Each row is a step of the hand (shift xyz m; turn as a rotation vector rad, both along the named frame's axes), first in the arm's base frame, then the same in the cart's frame.
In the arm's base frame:
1: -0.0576 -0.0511 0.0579 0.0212 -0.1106 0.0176
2: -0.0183 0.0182 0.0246 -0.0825 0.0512 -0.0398
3: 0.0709 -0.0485 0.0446 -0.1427 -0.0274 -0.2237
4: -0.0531 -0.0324 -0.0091 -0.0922 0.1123 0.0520
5: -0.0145 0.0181 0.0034 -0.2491 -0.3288 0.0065
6: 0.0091 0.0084 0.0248 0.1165 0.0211 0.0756
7: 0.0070 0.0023 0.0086 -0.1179 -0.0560 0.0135
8: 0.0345 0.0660 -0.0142 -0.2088 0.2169 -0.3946
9: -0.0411 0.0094 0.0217 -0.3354 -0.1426 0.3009
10: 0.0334 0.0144 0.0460 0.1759 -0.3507 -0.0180
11: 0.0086 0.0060 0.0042 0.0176 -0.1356 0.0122
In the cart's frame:
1: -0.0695 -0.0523 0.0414 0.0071 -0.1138 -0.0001
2: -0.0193 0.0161 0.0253 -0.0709 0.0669 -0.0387
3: 0.0592 -0.0636 0.0427 -0.1151 0.0277 -0.2391
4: -0.0546 -0.0236 -0.0204 -0.0858 0.1129 0.0609
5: -0.0128 0.0190 0.0050 -0.2809 -0.2917 -0.0788
6: 0.0067 0.0030 0.0267 0.1075 -0.0063 0.0902
7: 0.0060 0.0000 0.0096 -0.1239 -0.0423 -0.0094
8: 0.0427 0.0626 0.0015 -0.1330 0.3030 -0.3700
9: -0.0423 0.0108 0.0185 -0.3841 -0.1470 0.2329
10: 0.0286 0.0024 0.0511 0.1391 -0.3622 -0.0609
11: 0.0086 0.0041 0.0061 0.0016 -0.1369 -0.0102

